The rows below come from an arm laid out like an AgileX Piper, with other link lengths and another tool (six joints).
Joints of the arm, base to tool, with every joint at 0 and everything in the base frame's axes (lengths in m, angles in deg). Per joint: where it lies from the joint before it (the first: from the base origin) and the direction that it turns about. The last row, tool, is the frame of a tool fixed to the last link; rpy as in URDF.
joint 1: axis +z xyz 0 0 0.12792
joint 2: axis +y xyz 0 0 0
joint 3: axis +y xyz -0.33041 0 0.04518
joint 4: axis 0.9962 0 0.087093 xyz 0.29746 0 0.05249
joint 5: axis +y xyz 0 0 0
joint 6: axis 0.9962 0 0.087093 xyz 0.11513 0 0.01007
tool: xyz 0.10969 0 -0.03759 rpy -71.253 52.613 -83.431
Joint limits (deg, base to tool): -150..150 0..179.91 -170..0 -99.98..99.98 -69.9..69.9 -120..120
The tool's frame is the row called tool.
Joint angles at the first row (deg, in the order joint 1, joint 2, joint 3, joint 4, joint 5, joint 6):
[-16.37 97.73 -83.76 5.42 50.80 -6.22]
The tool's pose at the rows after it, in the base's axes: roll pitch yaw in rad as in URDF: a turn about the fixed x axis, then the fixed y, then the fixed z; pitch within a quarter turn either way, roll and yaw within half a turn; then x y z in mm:
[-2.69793 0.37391 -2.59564 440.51 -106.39 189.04]
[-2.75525 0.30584 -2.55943 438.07 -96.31 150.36]
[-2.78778 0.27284 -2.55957 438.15 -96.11 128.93]
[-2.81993 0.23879 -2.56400 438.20 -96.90 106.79]
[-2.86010 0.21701 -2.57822 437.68 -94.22 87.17]
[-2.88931 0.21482 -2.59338 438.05 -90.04 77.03]
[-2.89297 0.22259 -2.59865 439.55 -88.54 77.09]
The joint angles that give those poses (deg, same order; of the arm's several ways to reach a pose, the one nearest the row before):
[-15.21 99.68 -82.59 5.69 52.52 -9.00]
[-13.87 103.26 -80.80 5.77 52.23 -11.04]
[-13.78 105.83 -80.56 5.76 52.04 -11.52]
[-13.78 108.66 -80.56 5.59 51.86 -11.70]
[-13.78 111.19 -80.56 6.30 51.82 -11.70]
[-13.78 112.52 -80.55 7.48 51.74 -11.72]
[-13.78 112.58 -80.64 8.01 51.59 -11.72]

